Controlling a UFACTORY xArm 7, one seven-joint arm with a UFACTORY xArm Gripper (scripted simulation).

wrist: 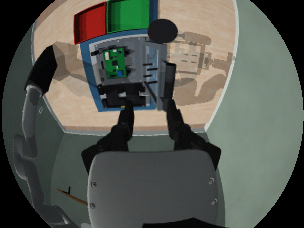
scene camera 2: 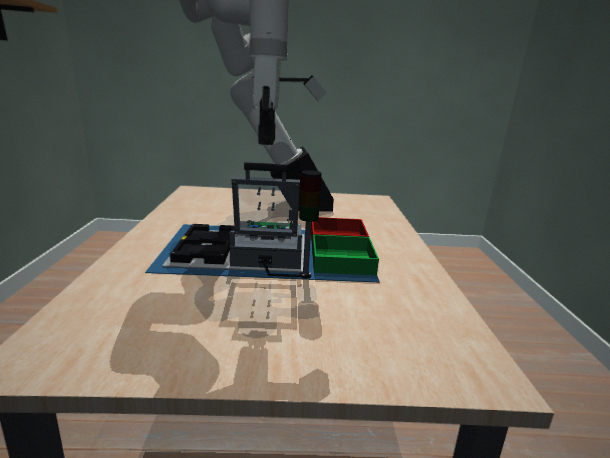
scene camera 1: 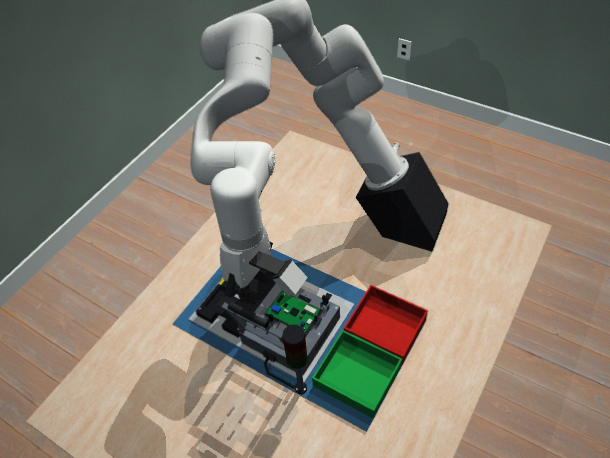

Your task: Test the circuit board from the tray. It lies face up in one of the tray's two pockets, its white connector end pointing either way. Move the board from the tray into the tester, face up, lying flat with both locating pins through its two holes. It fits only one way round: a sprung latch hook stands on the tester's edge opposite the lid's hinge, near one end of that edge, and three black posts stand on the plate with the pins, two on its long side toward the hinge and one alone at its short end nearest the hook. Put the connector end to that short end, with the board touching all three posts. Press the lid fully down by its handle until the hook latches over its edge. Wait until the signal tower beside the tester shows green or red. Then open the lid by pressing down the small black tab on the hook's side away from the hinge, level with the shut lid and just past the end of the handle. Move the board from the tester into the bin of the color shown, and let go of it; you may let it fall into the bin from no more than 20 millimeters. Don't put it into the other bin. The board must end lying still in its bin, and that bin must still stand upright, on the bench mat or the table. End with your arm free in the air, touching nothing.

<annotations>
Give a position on a green circuit board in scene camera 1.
288,309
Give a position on a red bin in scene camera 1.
At 380,317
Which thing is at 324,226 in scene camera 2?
A red bin.
</annotations>
